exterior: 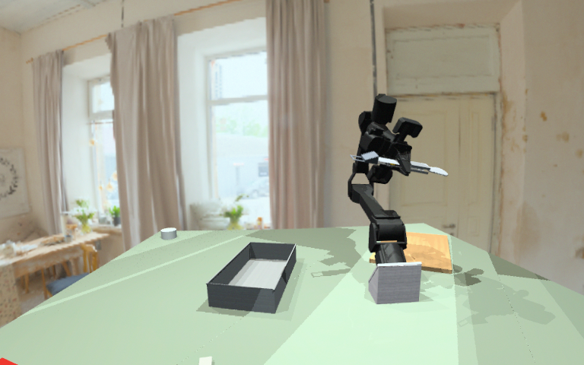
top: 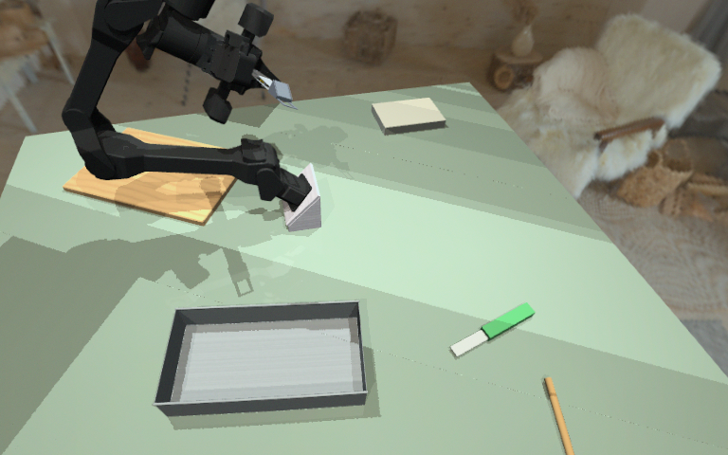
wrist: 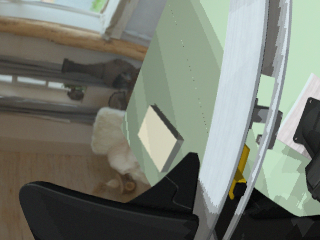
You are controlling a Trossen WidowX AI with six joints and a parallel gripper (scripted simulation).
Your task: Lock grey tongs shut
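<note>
Now: gripper tip 20 mm short of the yellow lock piece, 30 mm to the left of it and 20 mm below it. From my gripper tip the other things lie so: dark roasting tin (340 mm ahead, 150 mm to the right, 260 mm below); then wooden board (210 mm behind, 260 mm to the right, 280 mm below); then cream block (210 mm behind, 400 mm to the left, 280 mm below).
</note>
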